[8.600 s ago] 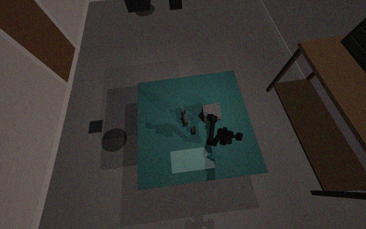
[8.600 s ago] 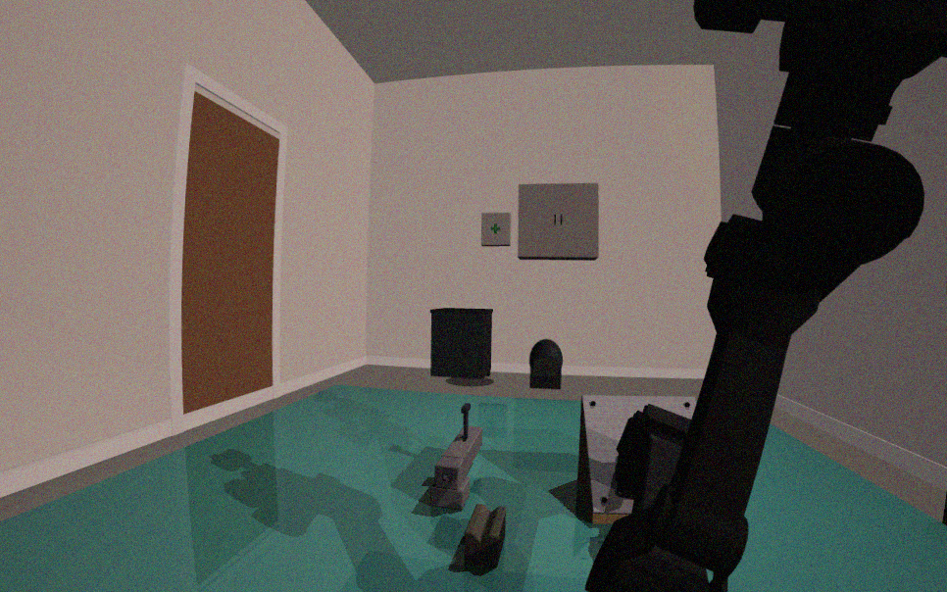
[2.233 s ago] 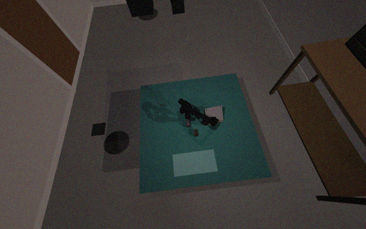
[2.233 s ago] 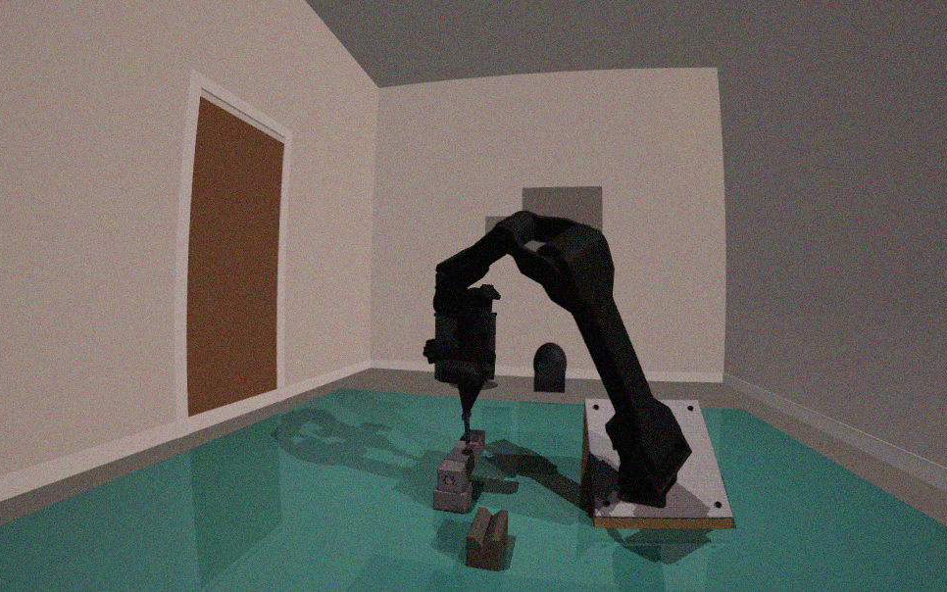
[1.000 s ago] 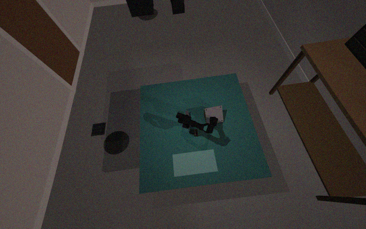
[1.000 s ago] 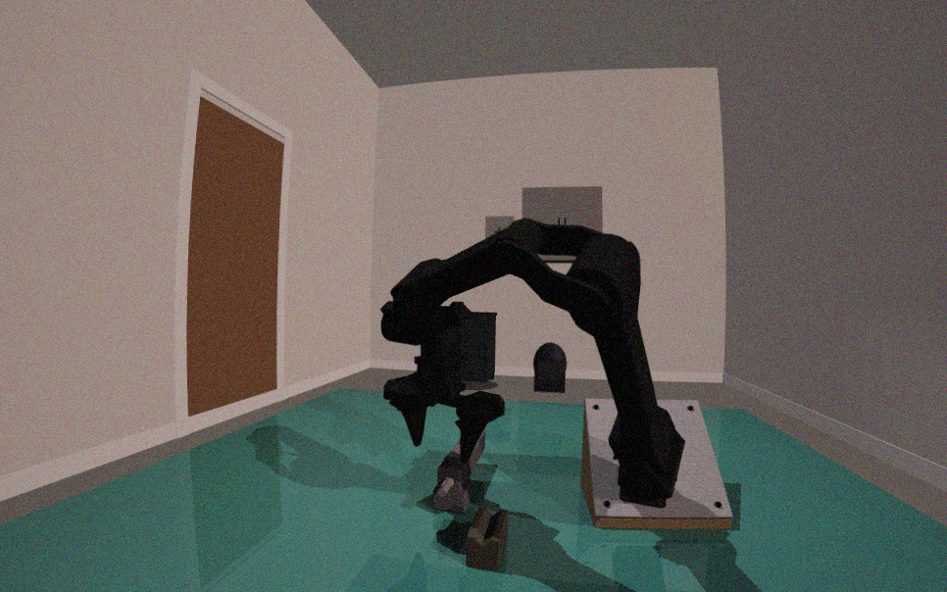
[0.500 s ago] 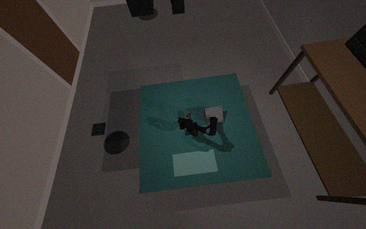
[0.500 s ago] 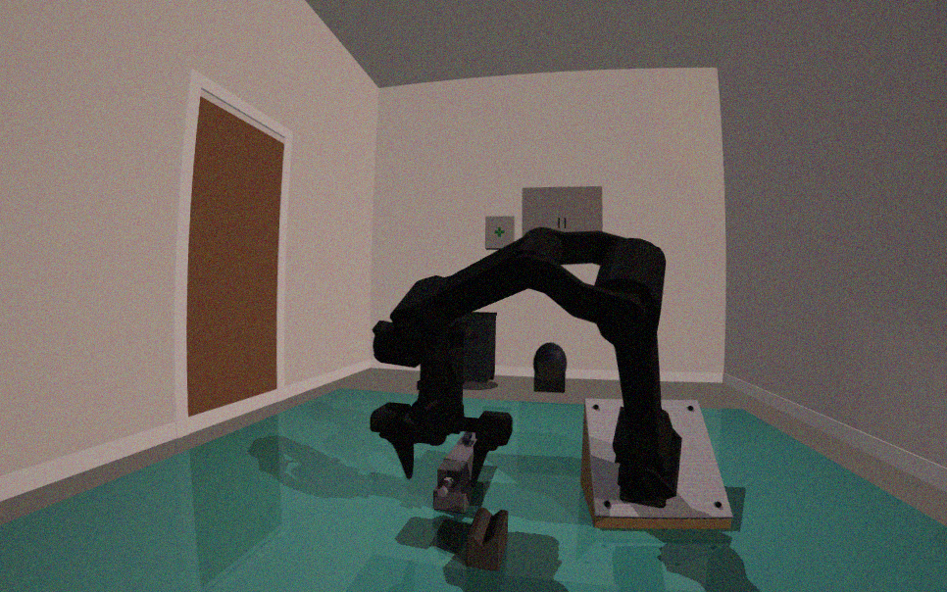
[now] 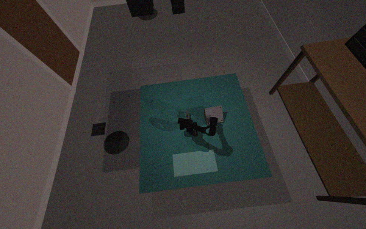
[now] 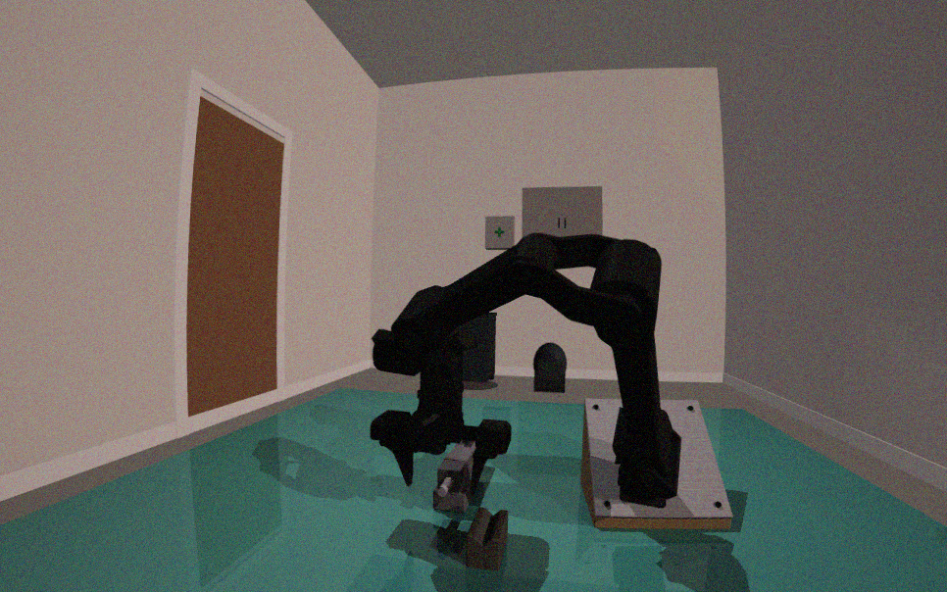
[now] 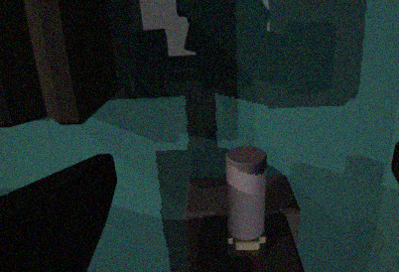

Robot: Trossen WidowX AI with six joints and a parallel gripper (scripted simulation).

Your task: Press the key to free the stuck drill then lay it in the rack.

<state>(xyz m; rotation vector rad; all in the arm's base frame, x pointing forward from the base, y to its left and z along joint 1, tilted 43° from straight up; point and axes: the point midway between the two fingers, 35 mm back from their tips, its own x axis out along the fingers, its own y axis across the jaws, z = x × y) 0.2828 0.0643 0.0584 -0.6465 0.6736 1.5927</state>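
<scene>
Now: gripper tip 60 mm to the left of the drill. The rest, counted from my gripper tip: brown rack: 80 mm behind, 40 mm to the left, 30 mm below; then grey block: 120 mm to the right, 10 mm below.
</scene>
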